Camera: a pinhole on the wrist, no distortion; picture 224 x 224 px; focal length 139.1 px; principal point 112.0 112.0 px. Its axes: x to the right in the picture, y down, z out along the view. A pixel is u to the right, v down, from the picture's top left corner.
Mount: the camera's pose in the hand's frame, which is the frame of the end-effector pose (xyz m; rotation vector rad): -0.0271 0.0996 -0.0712 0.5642 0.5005 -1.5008
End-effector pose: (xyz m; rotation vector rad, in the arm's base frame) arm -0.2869 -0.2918 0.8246 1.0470 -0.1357 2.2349
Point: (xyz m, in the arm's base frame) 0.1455 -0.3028 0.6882
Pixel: 149.4 31.0
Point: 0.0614 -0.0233 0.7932
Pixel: 198.4 110.5
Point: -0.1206 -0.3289 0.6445
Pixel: outside the picture
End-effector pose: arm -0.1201 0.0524 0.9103 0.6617 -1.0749 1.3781
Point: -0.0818 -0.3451 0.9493
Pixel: 76.2 82.1
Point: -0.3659 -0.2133 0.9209
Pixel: outside the picture
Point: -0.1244 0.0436 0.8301
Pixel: 161.7 41.6
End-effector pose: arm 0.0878 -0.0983 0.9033 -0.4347 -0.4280 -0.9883
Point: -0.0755 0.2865 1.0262
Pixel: 37.0 22.1
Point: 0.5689 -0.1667 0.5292
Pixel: behind the camera
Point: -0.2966 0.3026 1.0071
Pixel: 90.9 12.1
